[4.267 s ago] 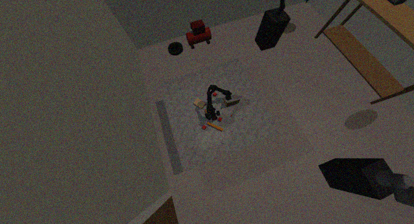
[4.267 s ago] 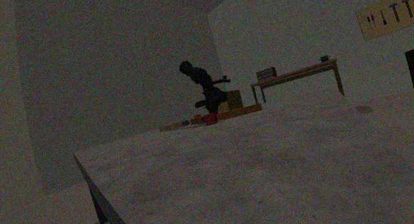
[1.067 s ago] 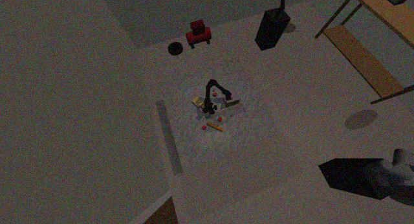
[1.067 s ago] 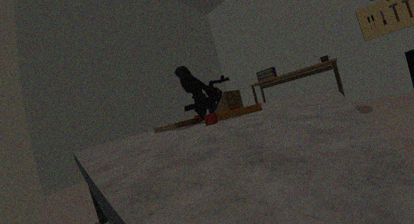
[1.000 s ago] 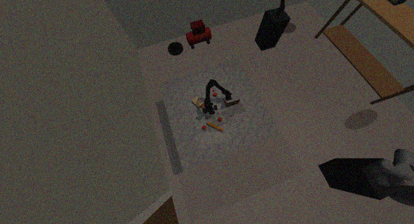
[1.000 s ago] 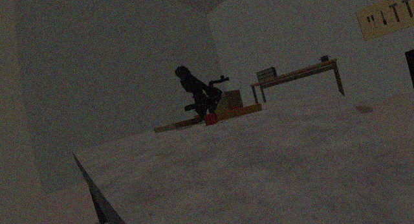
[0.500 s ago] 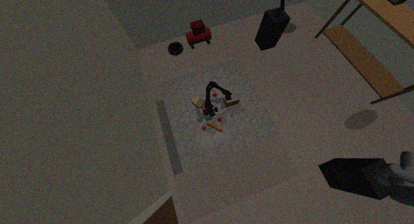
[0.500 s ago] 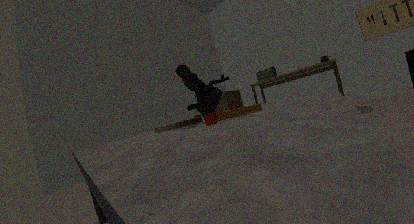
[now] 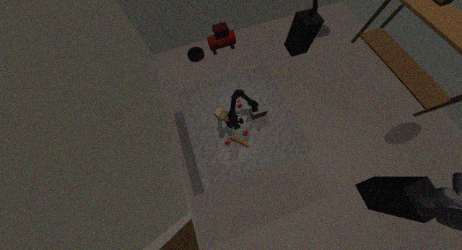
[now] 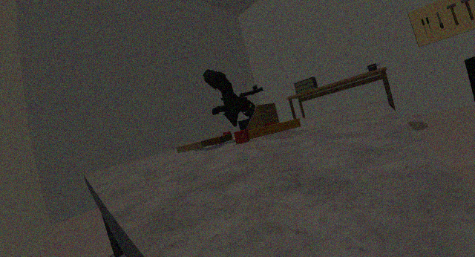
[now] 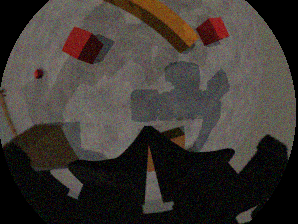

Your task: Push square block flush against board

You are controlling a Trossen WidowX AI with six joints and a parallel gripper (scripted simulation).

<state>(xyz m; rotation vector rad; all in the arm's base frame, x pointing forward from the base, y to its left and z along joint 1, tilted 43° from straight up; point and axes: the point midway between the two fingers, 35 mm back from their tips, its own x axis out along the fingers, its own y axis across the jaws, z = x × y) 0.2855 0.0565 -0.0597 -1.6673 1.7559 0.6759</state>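
My gripper tip is 3 cm short of the brown square block, 10 cm to the left of it and 4 cm above it. From my gripper tip the other things lie so: tan board 12 cm ahead, 21 cm to the right, 4 cm below; yellow bar 20 cm to the left, 4 cm below.
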